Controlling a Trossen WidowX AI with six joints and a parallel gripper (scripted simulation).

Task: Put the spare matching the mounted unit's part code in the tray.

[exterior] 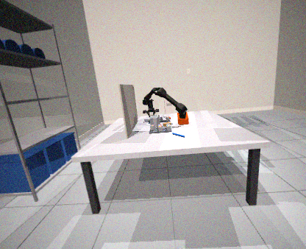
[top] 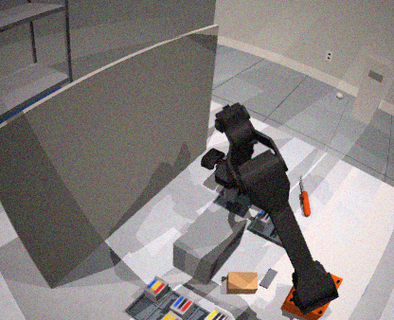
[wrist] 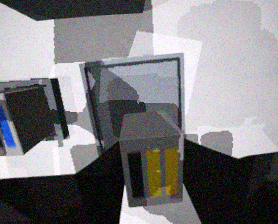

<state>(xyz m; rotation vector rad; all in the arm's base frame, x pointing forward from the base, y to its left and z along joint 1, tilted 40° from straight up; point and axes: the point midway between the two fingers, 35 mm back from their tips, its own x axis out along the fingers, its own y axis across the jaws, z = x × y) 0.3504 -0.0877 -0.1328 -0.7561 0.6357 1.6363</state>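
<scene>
Right now the square grey tray is 1 cm behind my gripper tip and 4 cm below it. The rest, counted from my gripper tip: mounted unit 7 cm behind, 19 cm to the left; then cardboard box 19 cm behind, 20 cm to the left, 3 cm below; then tall grey panel 17 cm ahead, 21 cm to the left, 18 cm above.
</scene>
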